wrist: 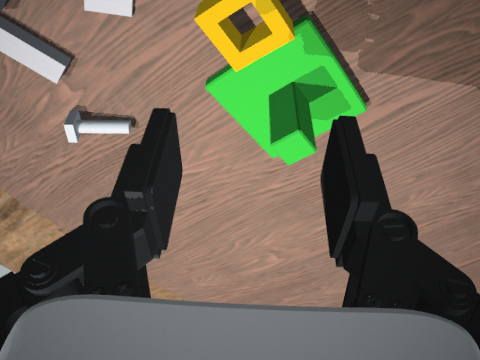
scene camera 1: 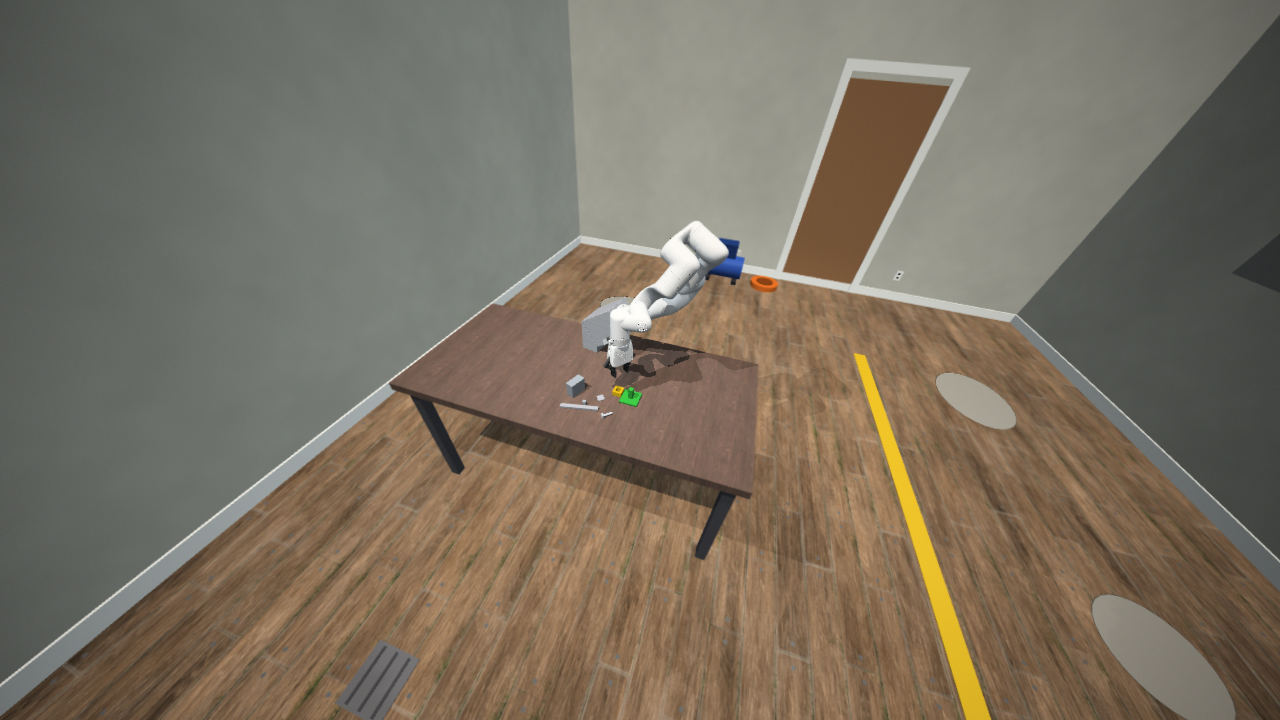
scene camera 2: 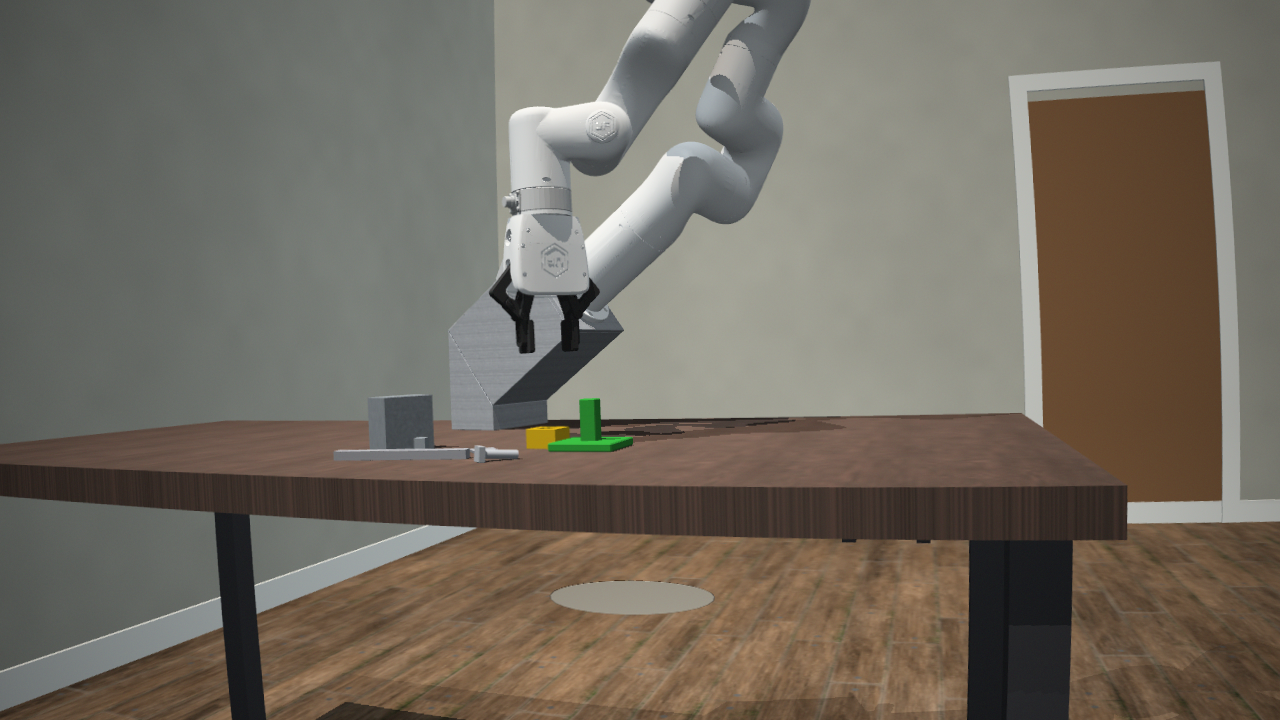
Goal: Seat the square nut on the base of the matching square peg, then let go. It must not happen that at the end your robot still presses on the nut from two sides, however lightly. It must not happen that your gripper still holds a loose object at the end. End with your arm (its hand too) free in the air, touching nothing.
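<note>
My gripper, a grey bar and a grey bolt are visible to me; the wrist view, too, shows my gripper.
</note>
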